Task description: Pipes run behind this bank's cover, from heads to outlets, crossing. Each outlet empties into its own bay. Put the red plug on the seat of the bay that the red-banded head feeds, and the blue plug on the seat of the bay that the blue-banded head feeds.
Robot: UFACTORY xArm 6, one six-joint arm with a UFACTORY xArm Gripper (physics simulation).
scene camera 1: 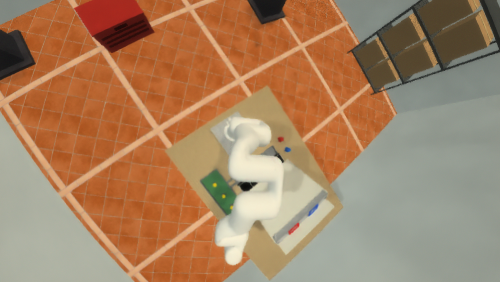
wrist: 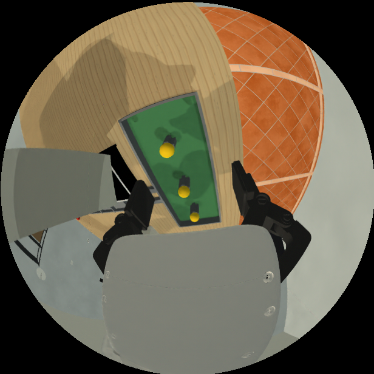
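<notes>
The red plug [scene camera 1: 281, 139] and blue plug [scene camera 1: 287, 149] stand apart on the table beside the bank's far end. The pale cover [scene camera 1: 295, 187] hides the pipes. A red-banded head [scene camera 1: 294, 228] and a blue-banded head [scene camera 1: 313, 209] show along its outer edge. Part of the grey and black bay row shows beside the arm; the arm hides much of it. My gripper [wrist: 188, 181] is open and empty, above the near end of the green tray [scene camera 1: 211, 178] [wrist: 150, 131]. The arm hides it in the scene view. Three yellow-topped dark posts stand in the tray, the largest-looking yellow knob [wrist: 167, 150] farthest from my fingers.
The wooden table [scene camera 1: 192, 150] [wrist: 150, 30] carries everything. The white arm [scene camera 1: 255, 167] spans the bank from its grey base plate [scene camera 1: 218, 131]. A large grey slab [wrist: 60, 190] stands close at the wrist view's left. Shelving [scene camera 1: 440, 62] and a red cabinet [scene camera 1: 107, 15] stand away from the table.
</notes>
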